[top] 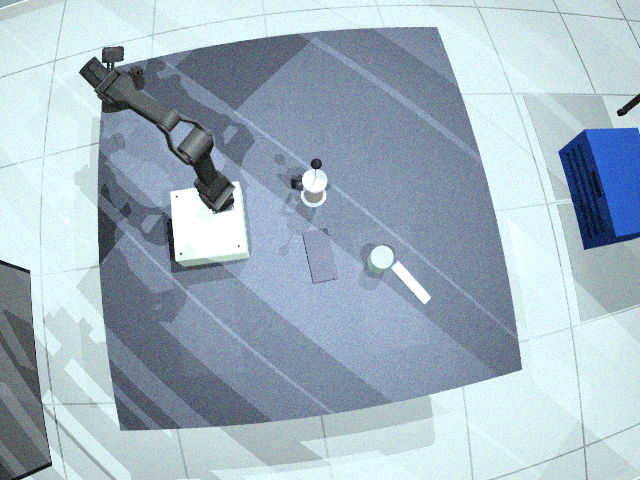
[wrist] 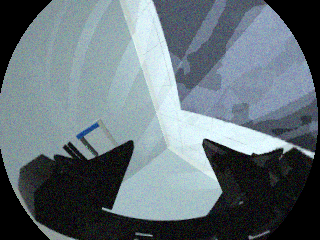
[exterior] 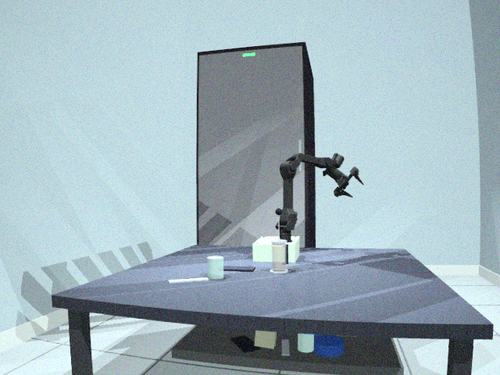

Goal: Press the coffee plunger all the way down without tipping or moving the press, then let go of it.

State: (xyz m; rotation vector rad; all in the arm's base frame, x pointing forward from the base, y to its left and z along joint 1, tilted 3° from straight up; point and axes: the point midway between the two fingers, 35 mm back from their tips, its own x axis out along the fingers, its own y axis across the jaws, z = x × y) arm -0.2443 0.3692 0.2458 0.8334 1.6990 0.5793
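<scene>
Now: the coffee press 49 cm ahead of my gripper tip, 40 cm to the right of it and 22 cm below it.
</scene>
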